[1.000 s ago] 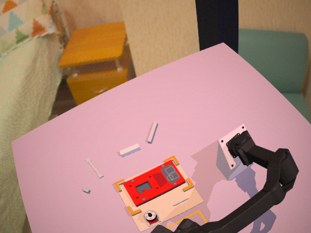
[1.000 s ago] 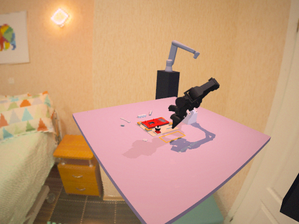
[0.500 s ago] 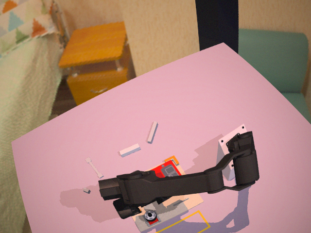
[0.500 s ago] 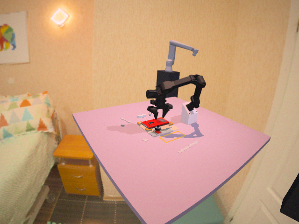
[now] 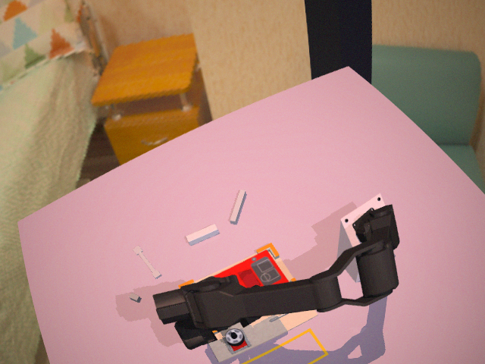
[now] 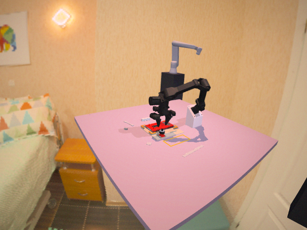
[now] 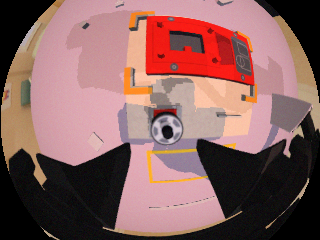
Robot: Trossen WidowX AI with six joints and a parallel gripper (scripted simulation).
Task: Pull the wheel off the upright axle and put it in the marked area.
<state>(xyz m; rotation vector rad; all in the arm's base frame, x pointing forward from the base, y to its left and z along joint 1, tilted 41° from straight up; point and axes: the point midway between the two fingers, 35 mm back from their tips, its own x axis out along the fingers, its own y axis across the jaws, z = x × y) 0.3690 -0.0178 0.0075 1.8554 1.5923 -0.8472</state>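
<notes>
The wheel is 50 mm below my gripper tip and 10 mm behind it.
</notes>
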